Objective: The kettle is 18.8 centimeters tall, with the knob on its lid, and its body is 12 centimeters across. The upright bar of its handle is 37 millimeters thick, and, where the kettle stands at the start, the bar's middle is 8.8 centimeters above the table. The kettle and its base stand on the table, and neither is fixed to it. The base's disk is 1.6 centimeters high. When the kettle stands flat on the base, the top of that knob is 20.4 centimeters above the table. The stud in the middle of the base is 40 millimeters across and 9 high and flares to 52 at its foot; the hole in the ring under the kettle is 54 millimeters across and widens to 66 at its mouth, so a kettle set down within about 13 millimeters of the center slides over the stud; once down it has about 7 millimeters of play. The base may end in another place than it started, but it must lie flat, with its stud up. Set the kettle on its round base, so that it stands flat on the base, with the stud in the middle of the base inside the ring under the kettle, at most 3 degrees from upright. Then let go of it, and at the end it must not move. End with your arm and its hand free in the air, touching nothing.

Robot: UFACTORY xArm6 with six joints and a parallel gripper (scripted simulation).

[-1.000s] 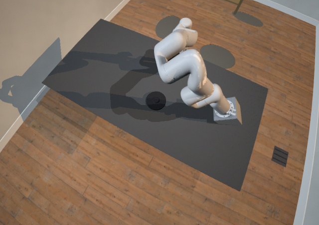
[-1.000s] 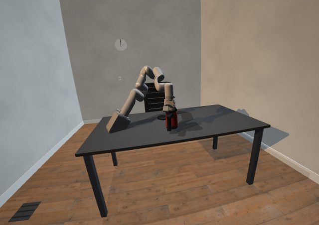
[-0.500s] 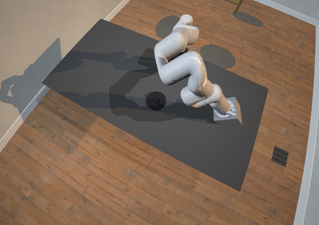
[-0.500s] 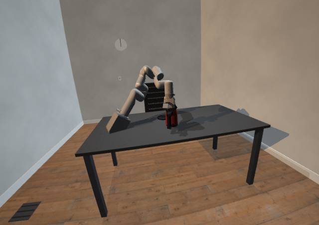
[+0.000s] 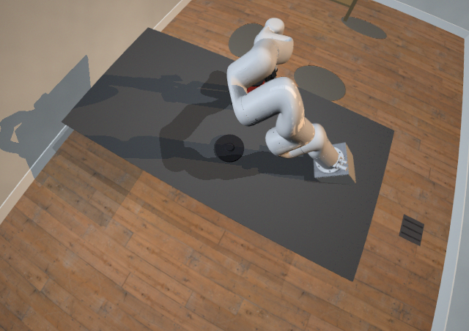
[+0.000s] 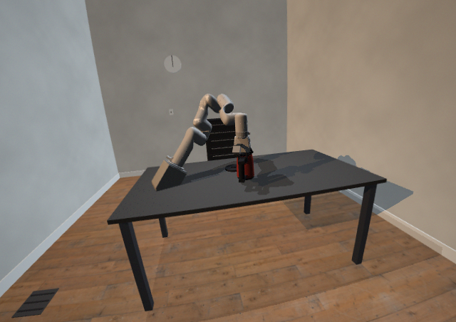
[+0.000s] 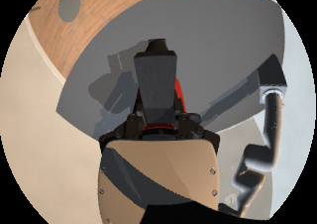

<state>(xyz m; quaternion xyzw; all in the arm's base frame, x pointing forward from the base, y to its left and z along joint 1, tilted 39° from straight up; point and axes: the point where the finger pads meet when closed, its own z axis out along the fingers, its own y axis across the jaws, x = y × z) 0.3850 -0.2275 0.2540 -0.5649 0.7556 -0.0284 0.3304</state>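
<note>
My gripper is now 5 cm above the red kettle, 3 cm to the right of it and 1 cm short of it. Round my hand: round black base (35 cm to the left, 18 cm below, 9 cm behind).
</note>
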